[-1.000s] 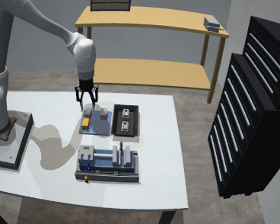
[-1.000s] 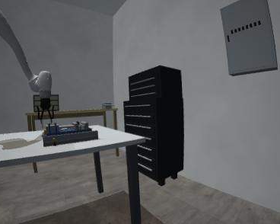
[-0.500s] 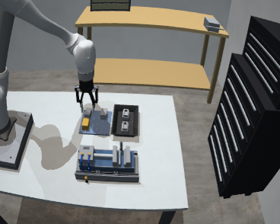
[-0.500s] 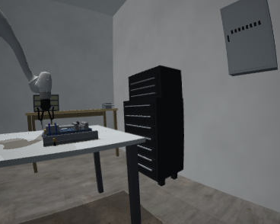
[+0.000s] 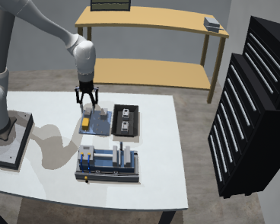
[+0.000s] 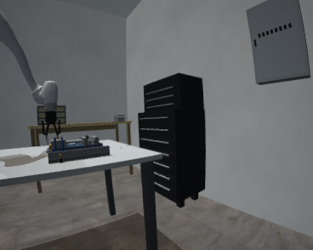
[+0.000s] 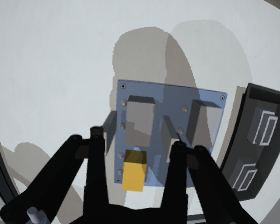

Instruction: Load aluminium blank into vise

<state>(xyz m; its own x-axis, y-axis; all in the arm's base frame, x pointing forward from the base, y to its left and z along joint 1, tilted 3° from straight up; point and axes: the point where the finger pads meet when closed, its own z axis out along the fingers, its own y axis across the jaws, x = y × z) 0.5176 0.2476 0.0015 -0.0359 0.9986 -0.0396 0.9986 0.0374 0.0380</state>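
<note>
The aluminium blank is 4 cm below my hand. Also, from my hand: hose block (6 cm ahead, 35 cm to the right, 1 cm above); then brass blank (9 cm to the right, 4 cm below); then work stop (22 cm ahead, 29 cm to the right, 3 cm above).
</note>
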